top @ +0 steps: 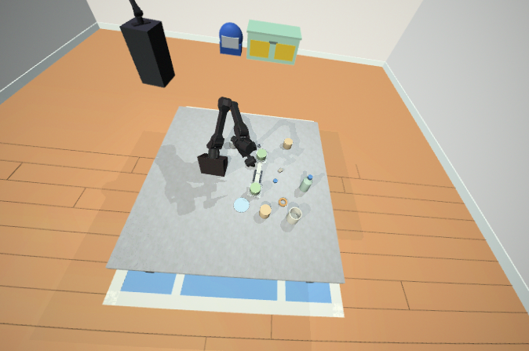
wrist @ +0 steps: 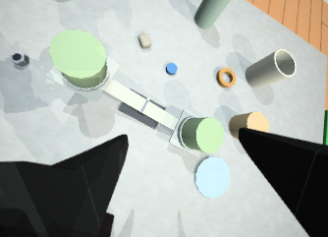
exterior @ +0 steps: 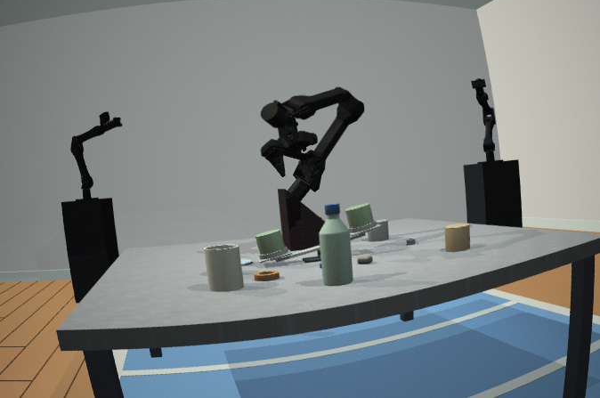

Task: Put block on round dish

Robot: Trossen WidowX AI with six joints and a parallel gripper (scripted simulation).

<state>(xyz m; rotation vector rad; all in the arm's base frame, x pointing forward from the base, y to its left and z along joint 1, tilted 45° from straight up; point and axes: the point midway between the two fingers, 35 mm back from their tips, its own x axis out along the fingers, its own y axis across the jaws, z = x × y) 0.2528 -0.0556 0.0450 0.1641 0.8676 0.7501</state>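
The block lies 19 cm below my gripper tip, 9 cm to the right of it and 5 cm ahead of it. The rest, counted from my gripper tip: blue piece 22 cm below, 18 cm ahead, 3 cm to the left; then pale blue round dish 22 cm below, 20 cm to the right, 1 cm behind; then small balance 20 cm below, 5 cm ahead, 4 cm to the left.
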